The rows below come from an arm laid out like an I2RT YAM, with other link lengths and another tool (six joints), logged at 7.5 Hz.
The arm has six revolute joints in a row. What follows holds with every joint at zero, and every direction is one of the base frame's.
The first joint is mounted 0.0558 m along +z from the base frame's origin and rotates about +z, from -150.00 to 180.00 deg.
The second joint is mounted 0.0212 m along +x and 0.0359 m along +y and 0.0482 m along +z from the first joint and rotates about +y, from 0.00 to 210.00 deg.
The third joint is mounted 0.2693 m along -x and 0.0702 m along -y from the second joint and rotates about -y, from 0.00 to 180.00 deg.
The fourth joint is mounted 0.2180 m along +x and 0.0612 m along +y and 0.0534 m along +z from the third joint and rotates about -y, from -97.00 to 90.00 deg.
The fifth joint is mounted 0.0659 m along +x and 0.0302 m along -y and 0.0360 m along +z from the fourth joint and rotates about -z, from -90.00 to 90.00 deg.
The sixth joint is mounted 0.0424 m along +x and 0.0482 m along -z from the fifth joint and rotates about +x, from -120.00 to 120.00 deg.
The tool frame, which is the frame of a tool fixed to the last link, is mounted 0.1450 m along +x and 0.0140 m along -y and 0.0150 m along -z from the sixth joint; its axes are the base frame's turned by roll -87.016, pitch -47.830 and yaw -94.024 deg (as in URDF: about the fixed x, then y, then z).
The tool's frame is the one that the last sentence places.
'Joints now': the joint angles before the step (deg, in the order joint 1, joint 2, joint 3, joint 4, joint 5, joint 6). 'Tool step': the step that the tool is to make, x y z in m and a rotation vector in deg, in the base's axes. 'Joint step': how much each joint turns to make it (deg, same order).
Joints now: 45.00 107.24 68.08 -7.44 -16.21 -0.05
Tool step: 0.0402 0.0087 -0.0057 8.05 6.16 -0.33
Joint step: -7.04 8.00 6.64 3.01 -11.92 2.44
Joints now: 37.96 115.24 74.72 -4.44 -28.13 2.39
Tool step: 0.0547 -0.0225 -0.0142 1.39 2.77 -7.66
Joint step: -6.12 6.24 5.88 0.53 -0.83 3.43
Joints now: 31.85 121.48 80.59 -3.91 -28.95 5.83
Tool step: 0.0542 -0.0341 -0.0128 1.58 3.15 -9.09
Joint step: -6.31 5.72 6.28 -0.34 -0.06 4.59
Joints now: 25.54 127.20 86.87 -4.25 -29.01 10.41
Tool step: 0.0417 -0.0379 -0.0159 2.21 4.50 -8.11
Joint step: -5.90 5.54 6.12 -1.49 -1.10 4.86
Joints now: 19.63 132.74 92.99 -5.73 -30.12 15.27
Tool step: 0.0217 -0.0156 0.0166 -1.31 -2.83 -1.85
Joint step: -1.71 -0.02 4.03 -2.59 1.61 -1.64
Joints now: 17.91 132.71 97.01 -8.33 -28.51 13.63
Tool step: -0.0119 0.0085 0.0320 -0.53 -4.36 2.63
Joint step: 1.41 -5.45 -3.15 0.47 0.38 -2.52
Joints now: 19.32 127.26 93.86 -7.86 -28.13 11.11
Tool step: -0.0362 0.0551 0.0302 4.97 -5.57 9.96
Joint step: 5.13 -4.26 -5.59 7.76 -5.36 -1.14
